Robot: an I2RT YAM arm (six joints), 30 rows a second.
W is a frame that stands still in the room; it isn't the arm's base.
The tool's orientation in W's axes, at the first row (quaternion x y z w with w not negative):
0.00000 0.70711 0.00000 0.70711
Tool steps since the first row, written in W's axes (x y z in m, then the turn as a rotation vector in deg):
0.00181 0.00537 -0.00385 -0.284 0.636 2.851
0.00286 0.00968 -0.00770 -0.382 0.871 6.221
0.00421 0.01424 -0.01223 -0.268 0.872 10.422
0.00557 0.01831 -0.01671 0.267 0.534 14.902
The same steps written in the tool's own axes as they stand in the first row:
0.00385 0.00537 0.00181 -2.851 0.636 -0.284
0.00770 0.00968 0.00286 -6.221 0.871 -0.382
0.01223 0.01424 0.00421 -10.422 0.872 -0.268
0.01671 0.01831 0.00557 -14.902 0.534 0.267

